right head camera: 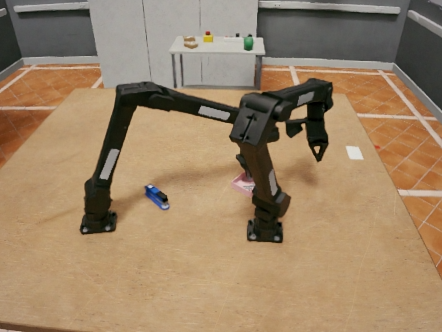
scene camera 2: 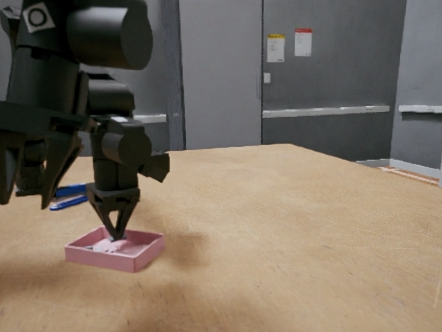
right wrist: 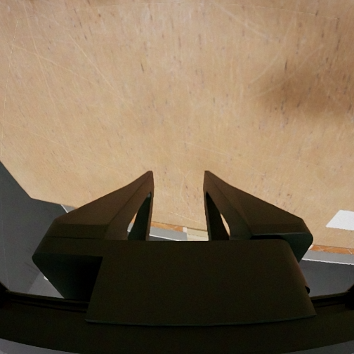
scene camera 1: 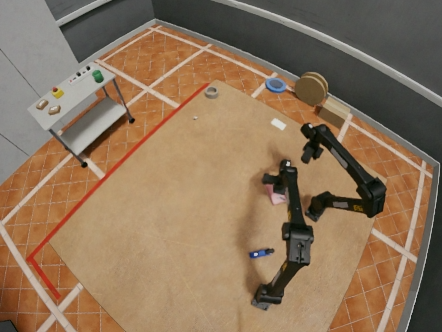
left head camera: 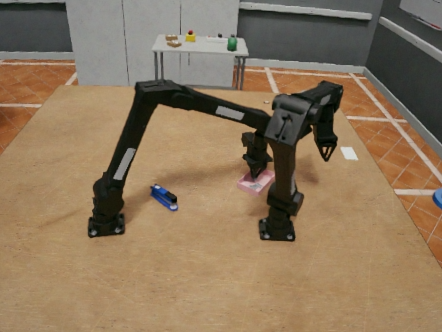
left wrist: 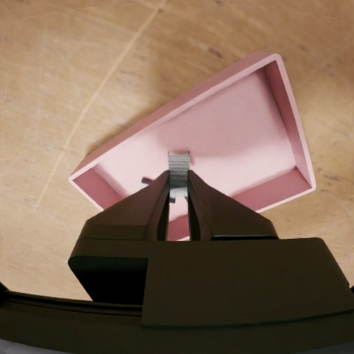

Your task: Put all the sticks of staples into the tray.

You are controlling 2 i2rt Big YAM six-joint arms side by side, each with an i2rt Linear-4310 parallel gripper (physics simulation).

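Seen in the pictures: left gripper, fingertip midpoint: (right head camera: 249, 177) (scene camera 2: 116, 238) (scene camera 1: 275, 192) (left head camera: 254, 177); right gripper, fingertip midpoint: (right head camera: 318, 159) (scene camera 2: 24, 207) (scene camera 1: 311, 158) (left head camera: 325, 159); left arm's base, origin of the base link: (right head camera: 99, 224) (scene camera 2: 33, 190) (scene camera 1: 263, 296) (left head camera: 106, 226); right arm's base, origin of the base link: (right head camera: 264, 232) (scene camera 1: 314, 210) (left head camera: 276, 231).
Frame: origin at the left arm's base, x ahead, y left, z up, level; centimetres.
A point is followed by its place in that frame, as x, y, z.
The pink tray (left head camera: 240, 187) @(12.4, -50.2, 0.9) (right head camera: 242, 188) @(9.7, -52.8, 2.4) (scene camera 2: 100, 259) @(12.0, -61.2, 1.4) (left wrist: 235, 115) lies on the table. My left gripper (left head camera: 255, 176) @(15.4, -56.5, 2.7) (scene camera 2: 117, 237) @(15.4, -56.5, 2.7) (left wrist: 178, 177) is shut on a grey stick of staples (left wrist: 179, 162), low inside the tray. Other staple pieces (left wrist: 148, 184) lie in the tray beside and below it, partly hidden by the fingers in the left wrist view. My right gripper (left head camera: 326, 157) @(4.1, -78.5, 17.4) (right head camera: 319, 157) @(4.1, -78.5, 17.4) (right wrist: 178, 178) is partly open and empty, raised above the table to the right of the tray in the head camera views.
A blue stapler (left head camera: 164, 197) @(7.9, -20.5, 3.7) (right head camera: 157, 197) @(7.2, -21.0, 3.9) (scene camera 1: 261, 253) @(10.5, -19.9, 4.8) lies on the table left of the tray in the head camera views. A white card (left head camera: 349, 153) @(29.6, -108.9, 0.1) (right head camera: 354, 152) @(30.0, -108.9, 0.1) (scene camera 1: 278, 124) @(29.7, -108.3, 0.1) and a grey tape roll (scene camera 1: 211, 92) @(84.0, -108.7, 4.7) also lie on the table.
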